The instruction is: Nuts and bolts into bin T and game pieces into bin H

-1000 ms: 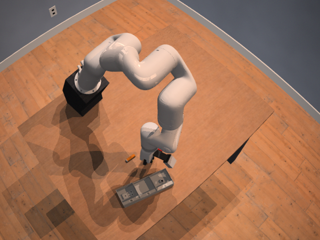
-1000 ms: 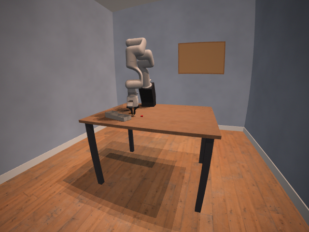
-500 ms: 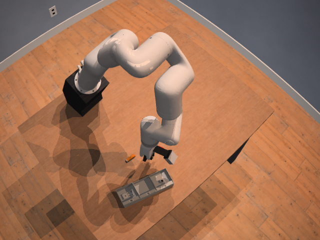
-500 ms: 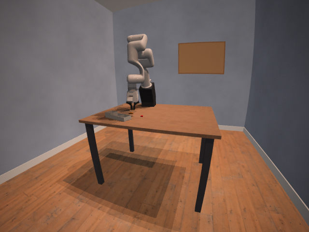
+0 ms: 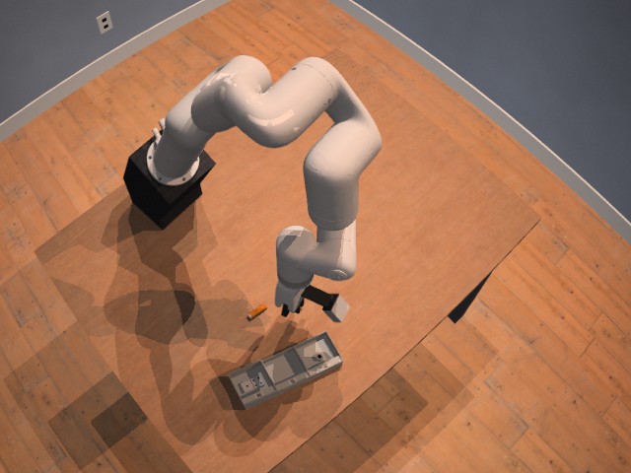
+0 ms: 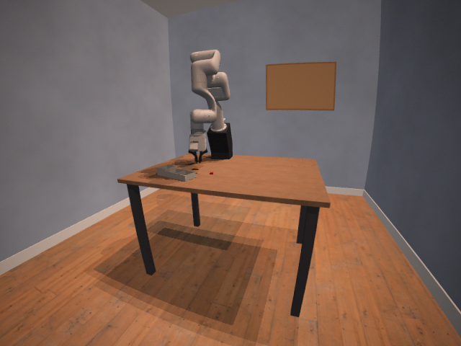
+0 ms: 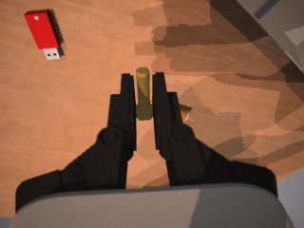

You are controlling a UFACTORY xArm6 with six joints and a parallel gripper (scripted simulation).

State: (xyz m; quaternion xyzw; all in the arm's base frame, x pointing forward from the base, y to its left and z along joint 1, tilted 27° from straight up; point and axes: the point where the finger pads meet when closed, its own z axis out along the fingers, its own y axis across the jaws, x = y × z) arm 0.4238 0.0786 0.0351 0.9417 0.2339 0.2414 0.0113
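My gripper is now 12 cm short of the grey hex nut, 7 cm above it and 1 cm to the left of it. Also, from my hand: orange cylinder: 8 cm below, 7 cm to the right, 6 cm behind; then brass bolt: 2 cm below; then red USB stick: 8 cm below, 7 cm to the left, 3 cm behind.
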